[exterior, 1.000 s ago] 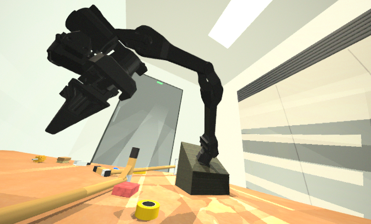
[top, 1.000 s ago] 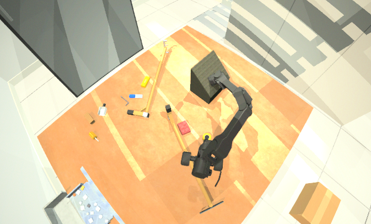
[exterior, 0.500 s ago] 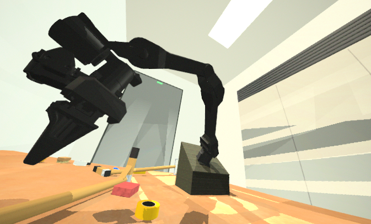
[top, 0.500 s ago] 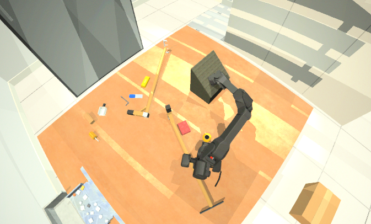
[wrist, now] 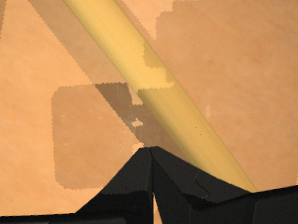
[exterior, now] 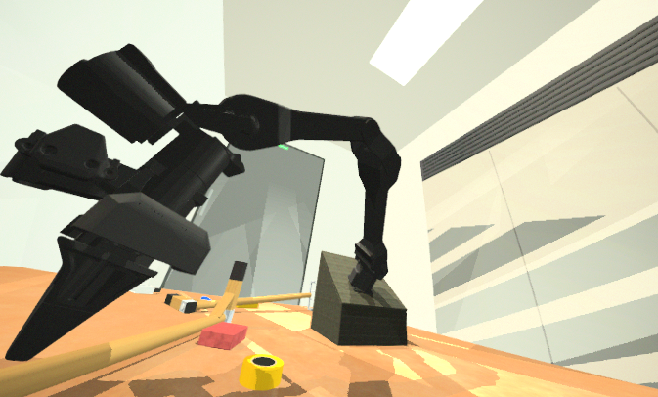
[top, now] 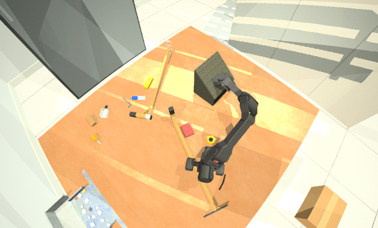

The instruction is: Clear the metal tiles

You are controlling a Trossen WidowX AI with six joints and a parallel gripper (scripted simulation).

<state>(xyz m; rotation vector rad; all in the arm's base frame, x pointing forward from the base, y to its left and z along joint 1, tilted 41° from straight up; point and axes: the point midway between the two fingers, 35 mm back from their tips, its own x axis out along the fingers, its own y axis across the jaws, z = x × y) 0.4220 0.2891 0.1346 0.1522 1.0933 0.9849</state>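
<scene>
Right now the red clip is 100 mm behind my gripper tip and 40 mm below it. From my gripper tip the other things lie so: long scraper 90 mm to the right, 20 mm above, 10 mm behind; yellow tape roll 170 mm behind, 100 mm to the right, 40 mm below; black strip 110 mm to the left, 40 mm below, 40 mm behind.
</scene>
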